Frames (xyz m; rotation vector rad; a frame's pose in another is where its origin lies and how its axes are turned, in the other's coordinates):
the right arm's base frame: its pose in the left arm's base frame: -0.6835 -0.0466 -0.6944 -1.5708 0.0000 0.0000
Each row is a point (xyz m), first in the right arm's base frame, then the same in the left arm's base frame.
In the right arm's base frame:
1: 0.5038 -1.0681 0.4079
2: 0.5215 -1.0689 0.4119
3: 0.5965 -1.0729 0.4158
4: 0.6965 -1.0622 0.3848
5: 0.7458 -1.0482 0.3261
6: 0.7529 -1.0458 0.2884
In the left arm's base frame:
1: -0.1797 0.3613 0.3737
2: -0.1620 0.3653 0.3745
3: -0.0870 0.3692 0.3785
4: 0.0130 0.3382 0.3678
5: 0.0623 0.2795 0.3538
6: 0.0694 0.2418 0.3514

